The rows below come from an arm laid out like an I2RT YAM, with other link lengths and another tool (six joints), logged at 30 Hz.
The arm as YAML. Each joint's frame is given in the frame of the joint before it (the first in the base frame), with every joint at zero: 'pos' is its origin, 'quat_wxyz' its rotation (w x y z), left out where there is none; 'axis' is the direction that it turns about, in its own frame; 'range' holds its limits. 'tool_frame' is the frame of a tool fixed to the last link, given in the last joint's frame.
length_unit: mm
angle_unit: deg
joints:
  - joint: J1
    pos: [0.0, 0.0, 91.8]
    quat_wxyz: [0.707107, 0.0, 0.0, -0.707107]
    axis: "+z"
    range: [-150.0, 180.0]
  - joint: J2
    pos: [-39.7, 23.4, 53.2]
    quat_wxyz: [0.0, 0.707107, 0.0, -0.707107]
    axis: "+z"
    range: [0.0, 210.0]
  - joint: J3
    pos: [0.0, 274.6, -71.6]
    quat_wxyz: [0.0, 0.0, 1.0, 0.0]
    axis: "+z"
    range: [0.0, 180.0]
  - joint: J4
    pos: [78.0, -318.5, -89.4]
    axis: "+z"
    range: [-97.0, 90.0]
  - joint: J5
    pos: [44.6, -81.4, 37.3]
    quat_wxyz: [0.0, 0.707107, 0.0, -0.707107]
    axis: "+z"
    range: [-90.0, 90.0]
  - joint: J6
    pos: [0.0, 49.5, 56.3]
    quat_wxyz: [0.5, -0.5, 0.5, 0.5]
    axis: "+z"
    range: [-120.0, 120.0]
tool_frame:
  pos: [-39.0, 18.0, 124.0]
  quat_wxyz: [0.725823, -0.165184, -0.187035, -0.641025]
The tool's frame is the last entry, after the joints.
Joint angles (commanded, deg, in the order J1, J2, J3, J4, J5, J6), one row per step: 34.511 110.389 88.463 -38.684 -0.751 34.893; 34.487 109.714 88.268 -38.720 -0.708 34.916; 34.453 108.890 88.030 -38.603 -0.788 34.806; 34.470 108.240 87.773 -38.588 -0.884 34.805; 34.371 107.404 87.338 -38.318 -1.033 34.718; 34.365 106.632 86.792 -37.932 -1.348 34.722; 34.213 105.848 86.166 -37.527 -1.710 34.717; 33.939 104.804 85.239 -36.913 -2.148 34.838; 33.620 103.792 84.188 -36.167 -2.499 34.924; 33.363 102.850 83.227 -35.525 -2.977 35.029; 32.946 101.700 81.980 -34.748 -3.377 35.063; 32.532 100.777 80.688 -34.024 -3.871 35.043; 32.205 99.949 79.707 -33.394 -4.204 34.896; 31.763 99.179 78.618 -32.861 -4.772 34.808
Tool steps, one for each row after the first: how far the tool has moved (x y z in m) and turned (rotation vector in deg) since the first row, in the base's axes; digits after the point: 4 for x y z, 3 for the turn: -0.0004 -0.0007 0.0044 0.230 -0.380 -0.065; -0.0005 -0.0010 0.0101 0.641 -0.953 0.036; -0.0016 -0.0011 0.0139 0.940 -1.243 0.102; -0.0018 -0.0019 0.0184 1.388 -1.751 0.154; -0.0030 -0.0016 0.0218 1.957 -2.103 0.307; -0.0037 -0.0025 0.0247 2.525 -2.398 0.348; -0.0044 -0.0042 0.0280 3.286 -2.763 0.204; -0.0048 -0.0065 0.0303 3.954 -3.166 0.005; -0.0057 -0.0081 0.0324 4.671 -3.434 -0.078; -0.0064 -0.0115 0.0343 5.326 -3.821 -0.297; -0.0077 -0.0149 0.0339 5.843 -3.914 -0.419; -0.0082 -0.0176 0.0347 6.258 -4.227 -0.430; -0.0094 -0.0210 0.0340 6.717 -4.200 -0.482
